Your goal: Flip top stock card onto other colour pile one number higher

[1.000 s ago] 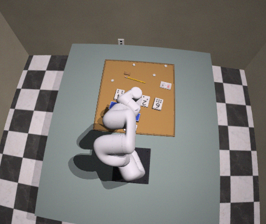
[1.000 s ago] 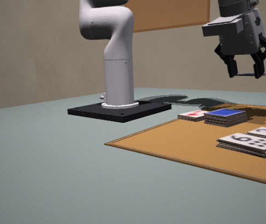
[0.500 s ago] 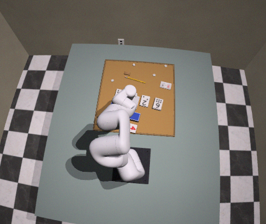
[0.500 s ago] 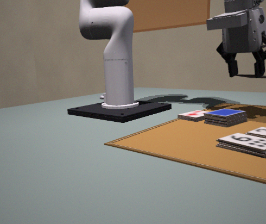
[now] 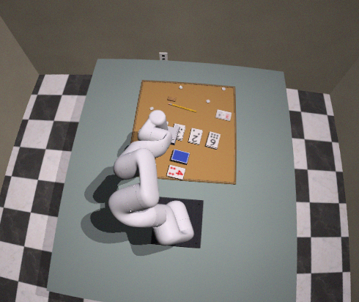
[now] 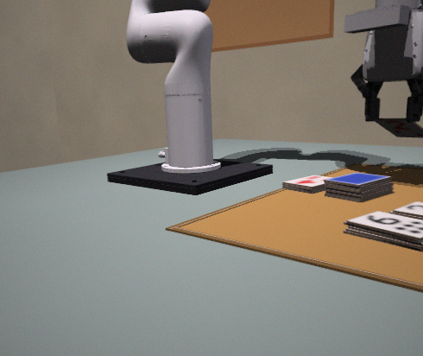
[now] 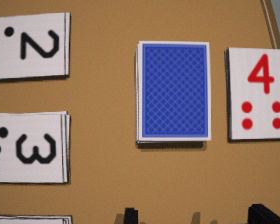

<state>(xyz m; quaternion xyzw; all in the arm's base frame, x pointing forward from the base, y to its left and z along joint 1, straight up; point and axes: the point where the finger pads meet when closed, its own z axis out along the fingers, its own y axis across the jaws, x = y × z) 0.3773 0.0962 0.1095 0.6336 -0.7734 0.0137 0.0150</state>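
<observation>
The red 2 card is 40 mm to the left of my hand, 30 mm below it and 10 mm ahead of it. Also, from my hand: brown mat 170 mm ahead, 140 mm below, 100 mm to the right; red 4 card 120 mm below, 110 mm behind, 70 mm to the right; black 4 card 150 mm ahead, 110 mm below, 30 mm to the left.
</observation>
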